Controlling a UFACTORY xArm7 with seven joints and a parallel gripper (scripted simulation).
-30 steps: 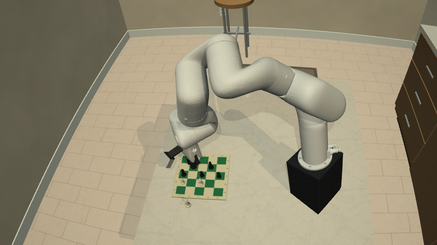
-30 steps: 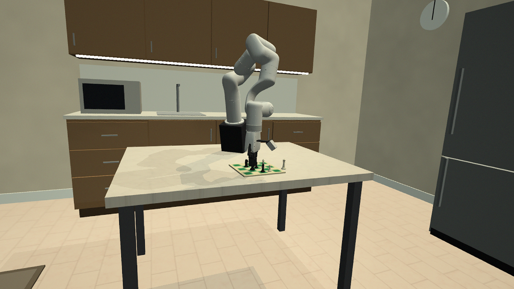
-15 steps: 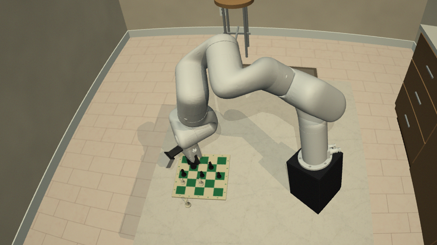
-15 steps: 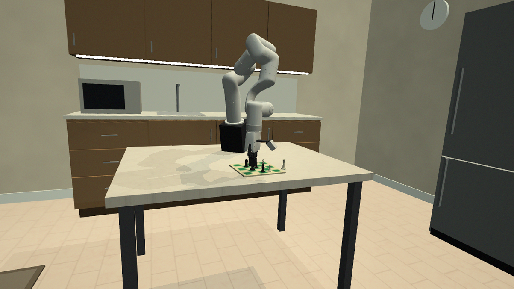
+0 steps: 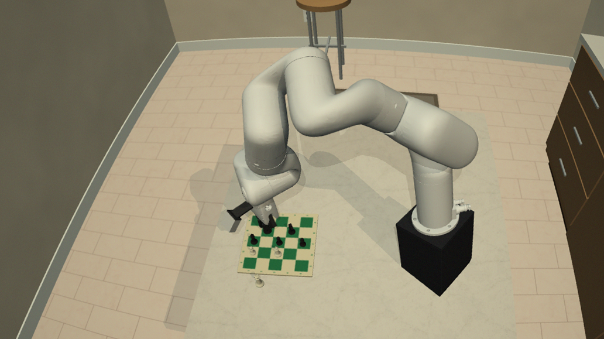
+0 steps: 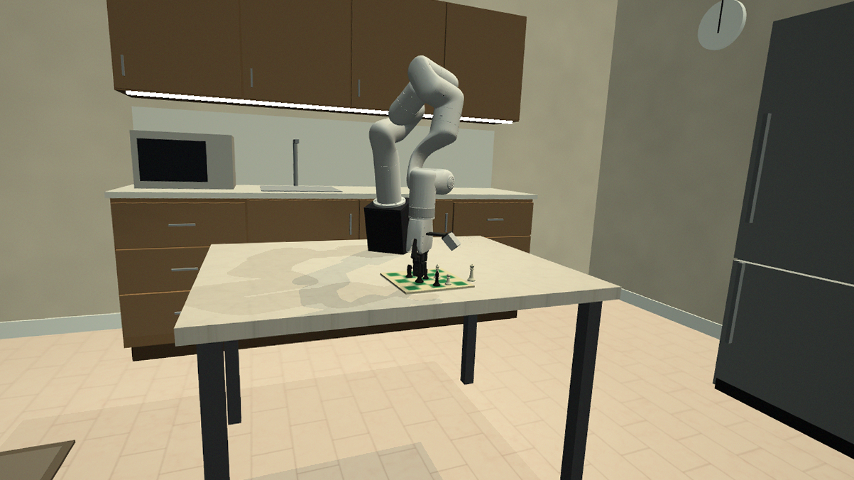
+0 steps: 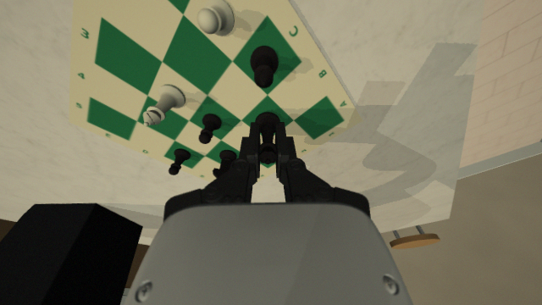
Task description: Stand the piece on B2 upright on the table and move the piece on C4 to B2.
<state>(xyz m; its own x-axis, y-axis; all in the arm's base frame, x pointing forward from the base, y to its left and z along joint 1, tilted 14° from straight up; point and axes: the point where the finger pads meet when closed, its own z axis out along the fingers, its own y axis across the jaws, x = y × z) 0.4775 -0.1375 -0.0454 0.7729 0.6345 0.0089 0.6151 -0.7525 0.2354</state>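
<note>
The black chess piece is 10 mm below my hand. Round my hand: chessboard (30 mm behind, 40 mm to the left, 50 mm below); black piece (40 mm ahead, 40 mm to the left, 20 mm below).
</note>
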